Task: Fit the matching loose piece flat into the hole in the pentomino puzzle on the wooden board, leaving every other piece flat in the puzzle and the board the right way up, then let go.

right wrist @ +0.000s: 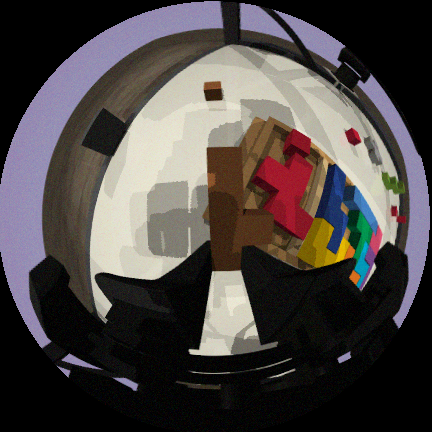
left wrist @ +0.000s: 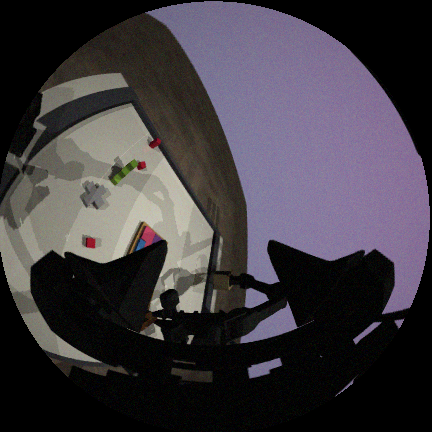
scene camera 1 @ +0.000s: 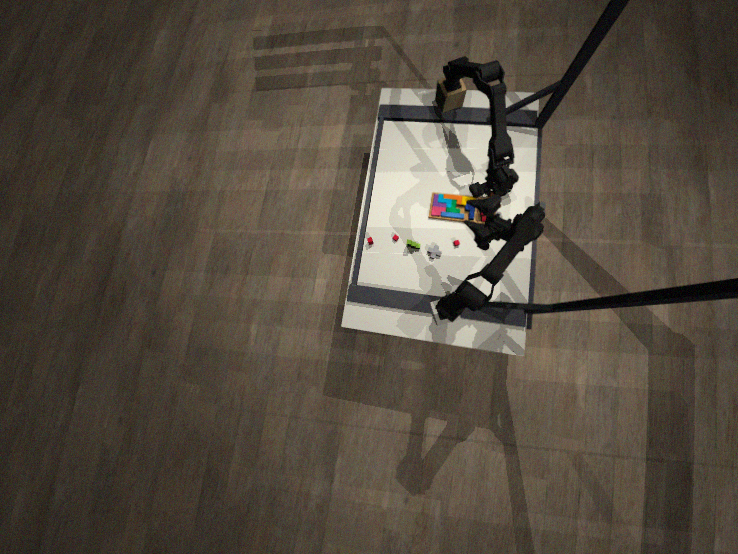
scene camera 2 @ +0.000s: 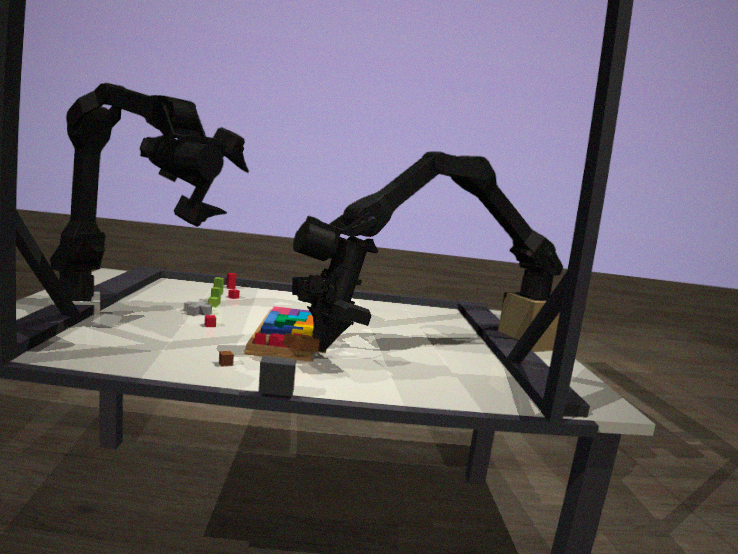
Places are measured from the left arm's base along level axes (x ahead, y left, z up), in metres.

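Where they show: left gripper, fingertip midpoint: (left wrist: 218,245) (scene camera 1: 465,211) (scene camera 2: 236,191); right gripper, fingertip midpoint: (right wrist: 224,244) (left wrist: 149,316) (scene camera 2: 318,350); left arm's base, origin of the base link: (scene camera 1: 445,310) (scene camera 2: 75,297); right arm's base, origin of the base link: (left wrist: 230,280) (scene camera 1: 451,84) (scene camera 2: 535,297).
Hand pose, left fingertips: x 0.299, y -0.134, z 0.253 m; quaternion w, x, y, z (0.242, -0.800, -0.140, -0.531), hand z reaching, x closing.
Note:
Things, the pixels of their top centre, and the offset from my left fingertips.
- wooden board, middle of its top: (right wrist: 343,228) (scene camera 2: 288,328) (scene camera 1: 462,208) dx +0.108, dy -0.082, dz -0.262 m
- coloured puzzle, middle of its top: (right wrist: 360,243) (scene camera 2: 291,318) (scene camera 1: 453,206) dx +0.126, dy -0.044, dz -0.252 m
- larger red piece, middle of its top: (right wrist: 293,186) (scene camera 2: 285,336) dx +0.074, dy -0.164, dz -0.251 m
- blue piece, middle of its top: (right wrist: 339,207) (scene camera 2: 282,327) (scene camera 1: 470,209) dx +0.087, dy -0.105, dz -0.252 m
- red cube, middle of its top: (right wrist: 301,140) (scene camera 2: 260,334) dx +0.030, dy -0.148, dz -0.252 m
- brown piece, middle of its top: (right wrist: 244,211) (scene camera 2: 304,331) (left wrist: 149,320) dx +0.094, dy -0.206, dz -0.230 m
- grey plus-shaped piece, middle of its top: (scene camera 2: 198,304) (left wrist: 94,194) (scene camera 1: 434,251) dx -0.044, dy +0.097, dz -0.257 m
- green piece, middle of its top: (scene camera 2: 216,279) (left wrist: 129,167) (scene camera 1: 413,242) dx +0.010, dy +0.175, dz -0.218 m
- brown cube, middle of its top: (right wrist: 211,84) (scene camera 2: 226,353) dx -0.051, dy -0.229, dz -0.257 m
The wooden board (scene camera 1: 430,207) (scene camera 2: 284,356) (right wrist: 261,134) lies with the coloured puzzle (scene camera 1: 451,208) (scene camera 2: 290,320) facing up. At its near end in scene camera 2, a larger red piece (right wrist: 287,186) lies with bare wood between it and the blue piece (right wrist: 334,200); whether it is fully seated is unclear. A red cube (right wrist: 297,143) is near that end's corner. My right gripper (scene camera 2: 324,347) (right wrist: 224,244) is shut on a brown piece (scene camera 2: 302,344) (right wrist: 225,200), a long bar with a side block, held at the board's edge. My left gripper (scene camera 2: 236,190) (left wrist: 218,245) is open and empty, high above the table.
A grey plus-shaped piece (scene camera 1: 433,251) (scene camera 2: 197,308) (left wrist: 95,195), a green piece (scene camera 1: 413,244) (left wrist: 124,172) and red cubes (scene camera 1: 456,243) (scene camera 1: 395,237) (scene camera 1: 369,240) lie beside the board. A brown cube (scene camera 2: 225,358) (right wrist: 213,91) lies near the table edge. Dark frame posts (scene camera 2: 590,208) flank the table.

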